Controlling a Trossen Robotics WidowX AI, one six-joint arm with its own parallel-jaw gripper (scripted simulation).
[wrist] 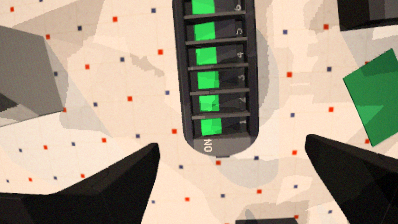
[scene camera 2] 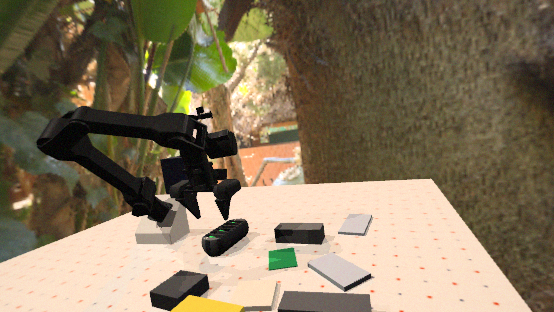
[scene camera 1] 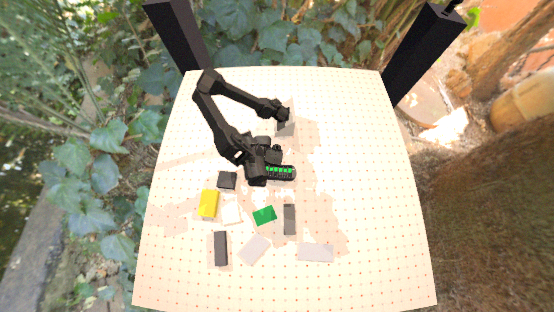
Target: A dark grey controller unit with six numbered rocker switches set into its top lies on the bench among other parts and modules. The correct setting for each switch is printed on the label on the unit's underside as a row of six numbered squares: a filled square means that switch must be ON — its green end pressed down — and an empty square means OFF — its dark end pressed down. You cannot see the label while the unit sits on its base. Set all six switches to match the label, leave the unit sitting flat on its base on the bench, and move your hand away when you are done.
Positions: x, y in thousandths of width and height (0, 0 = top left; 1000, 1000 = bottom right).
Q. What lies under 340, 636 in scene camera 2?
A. My gripper.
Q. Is my gripper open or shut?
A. Open.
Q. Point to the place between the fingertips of my gripper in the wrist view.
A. At 584, 654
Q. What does my gripper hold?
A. Nothing.
